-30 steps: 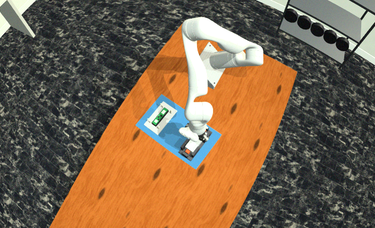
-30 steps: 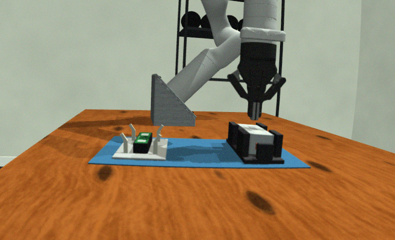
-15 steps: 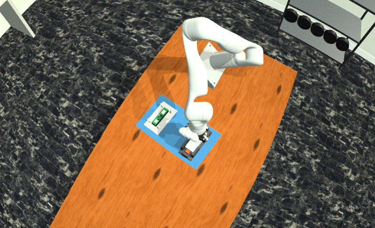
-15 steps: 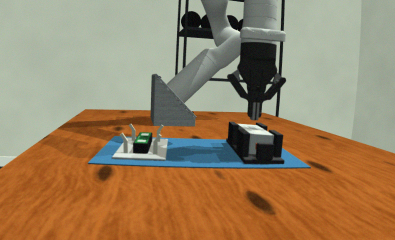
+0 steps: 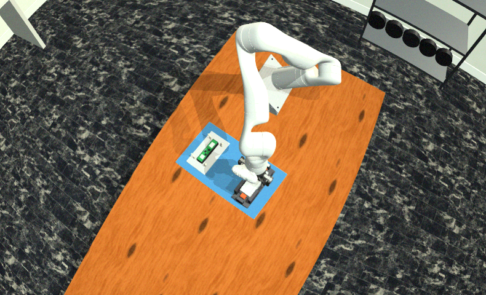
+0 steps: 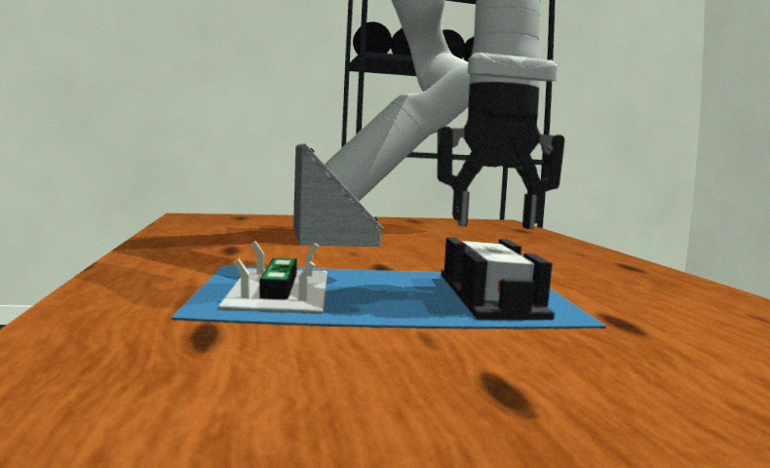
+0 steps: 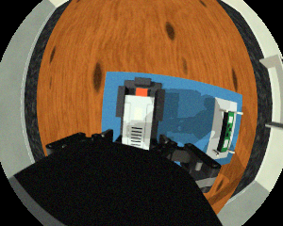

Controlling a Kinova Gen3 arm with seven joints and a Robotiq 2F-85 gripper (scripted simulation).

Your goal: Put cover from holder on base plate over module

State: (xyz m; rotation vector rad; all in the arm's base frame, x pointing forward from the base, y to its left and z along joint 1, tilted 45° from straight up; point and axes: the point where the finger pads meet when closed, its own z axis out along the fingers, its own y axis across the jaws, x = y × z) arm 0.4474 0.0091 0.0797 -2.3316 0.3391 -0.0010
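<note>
My hand is 6 cm above the cover.
</note>
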